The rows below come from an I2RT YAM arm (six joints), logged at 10 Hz.
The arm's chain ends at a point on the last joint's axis. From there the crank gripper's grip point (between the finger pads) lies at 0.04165 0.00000 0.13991 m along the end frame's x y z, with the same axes.
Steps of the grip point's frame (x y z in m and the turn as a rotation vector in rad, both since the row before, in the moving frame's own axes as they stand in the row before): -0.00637, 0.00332, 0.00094, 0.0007, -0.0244, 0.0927; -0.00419, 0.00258, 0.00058, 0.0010, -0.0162, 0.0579; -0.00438, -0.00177, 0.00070, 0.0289, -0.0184, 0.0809; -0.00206, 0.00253, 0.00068, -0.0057, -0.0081, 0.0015; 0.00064, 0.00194, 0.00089, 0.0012, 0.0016, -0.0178; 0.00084, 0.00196, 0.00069, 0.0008, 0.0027, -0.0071; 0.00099, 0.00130, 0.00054, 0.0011, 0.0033, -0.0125; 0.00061, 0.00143, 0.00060, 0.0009, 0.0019, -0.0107; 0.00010, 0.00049, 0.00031, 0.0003, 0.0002, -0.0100; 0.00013, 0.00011, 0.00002, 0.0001, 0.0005, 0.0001
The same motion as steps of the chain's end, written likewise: -0.00277, -0.00028, -0.00003, 0.0007, -0.0244, 0.0927; -0.00185, 0.00038, -0.00008, 0.0010, -0.0162, 0.0579; -0.00183, -0.00098, -0.00003, 0.0289, -0.0184, 0.0809; -0.00092, 0.00167, 0.00035, -0.0057, -0.0081, 0.0015; 0.00042, 0.00285, 0.00096, 0.0012, 0.0016, -0.0178; 0.00046, 0.00237, 0.00080, 0.0008, 0.0027, -0.0071; 0.00053, 0.00198, 0.00068, 0.0011, 0.0033, -0.0125; 0.00035, 0.00200, 0.00068, 0.0009, 0.0019, -0.0107; 0.00007, 0.00095, 0.00032, 0.0003, 0.0002, -0.0100; 0.00006, 0.00012, 0.00004, 0.0001, 0.0005, 0.0001
